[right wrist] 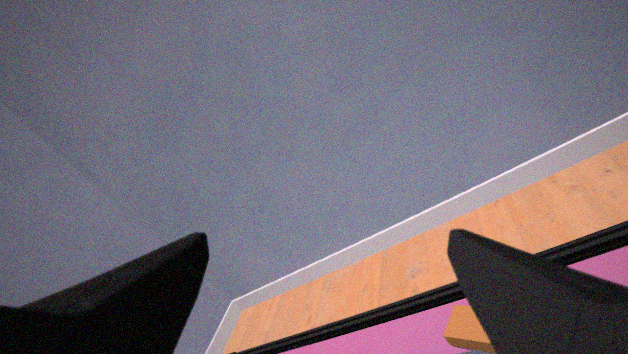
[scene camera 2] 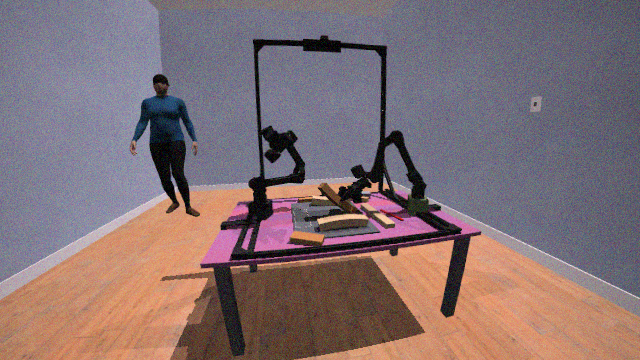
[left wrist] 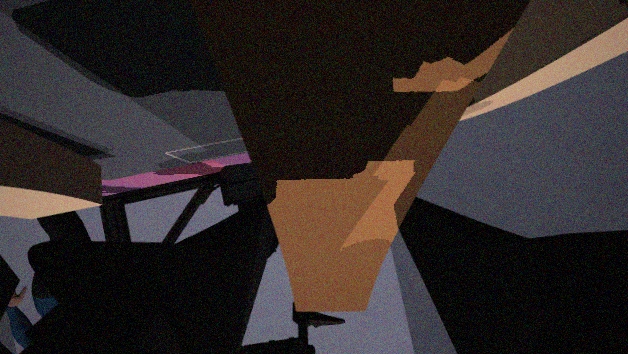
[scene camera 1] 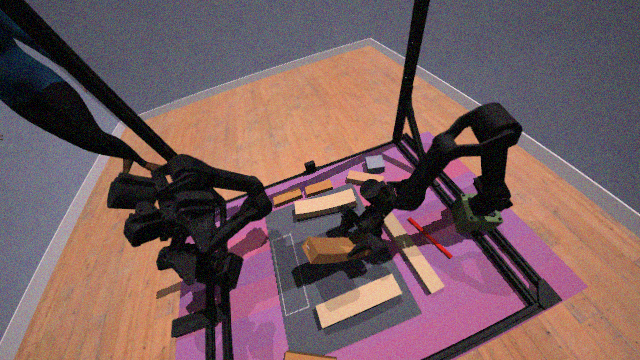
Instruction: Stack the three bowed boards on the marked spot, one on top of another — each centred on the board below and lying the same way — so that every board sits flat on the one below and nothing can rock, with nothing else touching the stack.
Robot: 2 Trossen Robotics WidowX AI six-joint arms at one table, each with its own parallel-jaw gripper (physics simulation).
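Pixels of known places: left gripper, fingertip midpoint: (scene camera 2: 337, 200) (left wrist: 335, 201) (scene camera 1: 342, 248); right gripper, fingertip midpoint: (right wrist: 328, 243) (scene camera 2: 287, 148) (left wrist: 348, 347) (scene camera 1: 197, 269); left arm's base, origin of the base link: (scene camera 2: 417, 197) (scene camera 1: 481, 206); right arm's base, origin of the base link: (scene camera 2: 260, 202) (left wrist: 249, 200) (scene camera 1: 214, 266).
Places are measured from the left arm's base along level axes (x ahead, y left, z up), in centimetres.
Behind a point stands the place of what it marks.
Observation:
An orange-brown bowed board (scene camera 1: 325, 249) @(y 18.4, x 47.0, z 7.8 cm) (scene camera 2: 336, 197) @(y 18.6, x 43.2, z 2.8 cm) (left wrist: 332, 270) @(y 16.3, x 45.7, z 4.9 cm) is held at one end by my left gripper (scene camera 2: 348, 196) @(y 15.5, x 43.1, z 0.4 cm) (left wrist: 335, 201) @(y 15.5, x 43.1, z 0.4 cm), which is shut on it; the board is tilted, its far end raised above the grey mat. A pale bowed board (scene camera 1: 358, 300) @(y 28.7, x 38.1, z -3.6 cm) (scene camera 2: 342, 221) @(y 31.6, x 37.7, z -4.6 cm) lies at the mat's front, arched up in scene camera 2. Another pale board (scene camera 1: 325, 204) @(y -1.9, x 50.9, z -4.6 cm) lies at the mat's back. The marked spot, a white outline (scene camera 1: 279, 280) @(y 25.4, x 64.1, z -8.6 cm) (left wrist: 205, 146) @(y 13.4, x 62.3, z -8.6 cm), is on the mat's left, with no board on it. My right gripper (right wrist: 328, 243) @(y 29.6, x 64.7, z 29.0 cm) is open and empty, raised at the left.
Long pale strips (scene camera 1: 425, 270) @(y 18.6, x 18.0, z -7.1 cm) and a red rod (scene camera 1: 430, 237) @(y 7.5, x 14.2, z -8.6 cm) lie right of the mat. Orange blocks (scene camera 1: 287, 196) @(y -6.4, x 67.9, z -6.9 cm) (scene camera 1: 318, 188) @(y -10.8, x 55.2, z -7.2 cm), a pale piece (scene camera 1: 364, 177) @(y -16.3, x 36.2, z -6.7 cm) and a grey block (scene camera 1: 375, 163) @(y -23.1, x 31.5, z -5.7 cm) lie at the back. Another orange block (scene camera 2: 307, 238) @(y 47.3, x 49.5, z -6.7 cm) lies at the front left.

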